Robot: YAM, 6 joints.
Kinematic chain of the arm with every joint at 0, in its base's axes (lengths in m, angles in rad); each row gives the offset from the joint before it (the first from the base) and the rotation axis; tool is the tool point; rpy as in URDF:
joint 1: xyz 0 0 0.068 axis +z
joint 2: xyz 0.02 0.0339 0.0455 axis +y
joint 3: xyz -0.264 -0.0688 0 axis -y
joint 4: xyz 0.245 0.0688 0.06 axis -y
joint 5: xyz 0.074 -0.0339 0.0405 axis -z
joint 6: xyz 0.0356 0 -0.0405 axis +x
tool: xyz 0 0 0 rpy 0 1.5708 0
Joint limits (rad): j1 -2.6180..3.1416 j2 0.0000..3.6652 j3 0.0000..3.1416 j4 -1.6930..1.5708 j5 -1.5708..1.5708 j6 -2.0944..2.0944
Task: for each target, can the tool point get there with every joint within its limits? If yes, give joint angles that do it. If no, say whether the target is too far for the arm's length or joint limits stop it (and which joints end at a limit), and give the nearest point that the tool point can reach.
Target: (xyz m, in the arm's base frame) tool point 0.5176 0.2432 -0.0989
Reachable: yes | joints 0.4685 3.3111 2.3298 1.0045 0.4906 -1.5048
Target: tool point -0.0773 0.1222 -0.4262
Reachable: no: joint limits stop it (at a limit: joint 2) | nearest point -0.0851 0.1345 -0.3691 | short by 0.059 m
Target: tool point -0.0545 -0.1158 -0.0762
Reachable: yes | joints -2.0052 2.8454 0.8900 -1.0291 0.0214 -0.8083
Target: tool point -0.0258 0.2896 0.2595
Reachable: yes | joints 1.5874 1.3509 0.9246 -0.2576 -0.6293 -1.3982
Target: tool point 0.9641 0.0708 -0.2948
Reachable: no: too far | nearest point 0.5931 0.0436 -0.1343 | short by 0.405 m
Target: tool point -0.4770 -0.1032 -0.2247
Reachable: no: joint limits stop it (at a limit: joint 1) | nearest point -0.4770 -0.0356 -0.2247 | short by 0.068 m
